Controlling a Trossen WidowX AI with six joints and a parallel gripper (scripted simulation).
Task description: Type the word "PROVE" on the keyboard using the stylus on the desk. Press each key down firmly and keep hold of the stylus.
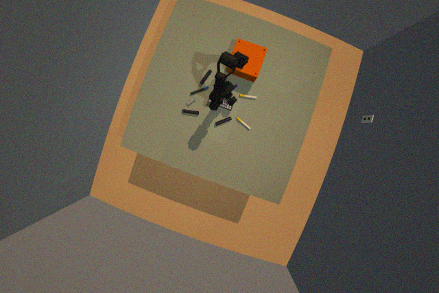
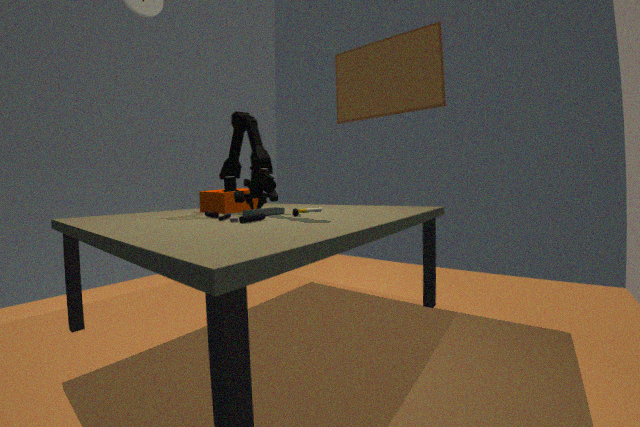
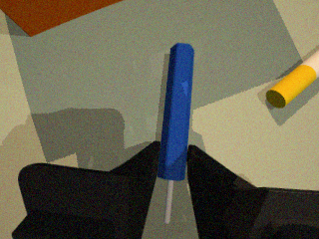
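Now: gripper tip 40 mm short of the grey stylus tip and 10 mm to the left of it. Round my gripper tip: blue stylus: 10 mm ahead; grey block: 210 mm to the right, 200 mm ahead; blue-capped black pen: 180 mm to the right, 80 mm ahead.
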